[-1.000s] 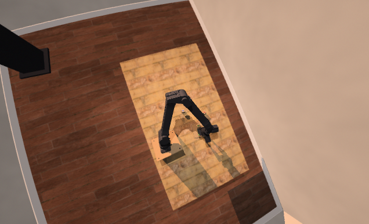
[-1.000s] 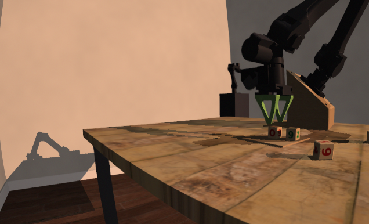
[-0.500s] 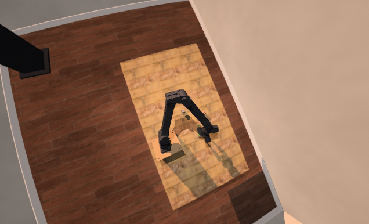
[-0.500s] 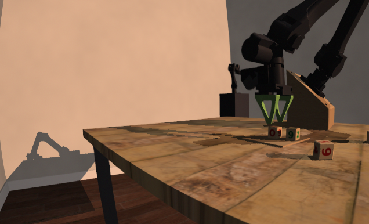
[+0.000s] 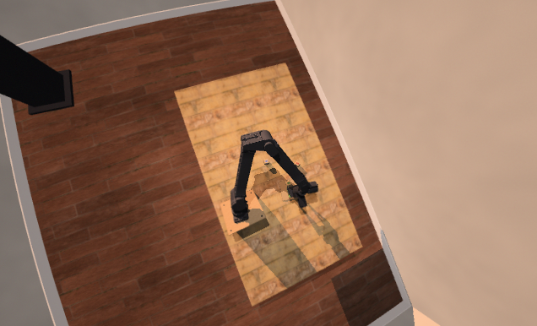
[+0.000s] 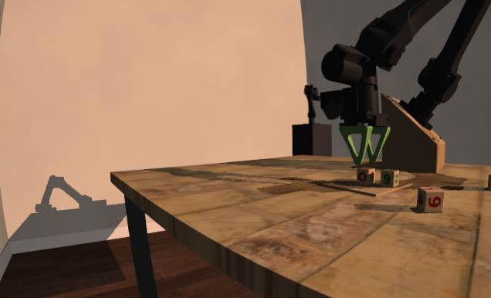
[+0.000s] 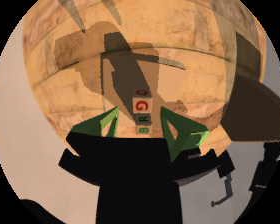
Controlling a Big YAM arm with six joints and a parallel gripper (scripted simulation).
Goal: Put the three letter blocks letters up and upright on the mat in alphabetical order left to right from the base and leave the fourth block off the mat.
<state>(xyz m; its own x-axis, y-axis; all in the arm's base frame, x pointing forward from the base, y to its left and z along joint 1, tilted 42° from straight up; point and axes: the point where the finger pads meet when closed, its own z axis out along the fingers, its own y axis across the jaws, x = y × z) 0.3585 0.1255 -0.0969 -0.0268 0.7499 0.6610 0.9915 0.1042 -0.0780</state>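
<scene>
Now: hand 5 cm above the thin brown mat and 1 cm to the right of it. The rest, counted from my hand: block (5 cm to the left, 3 cm below, 1 cm behind).
</scene>
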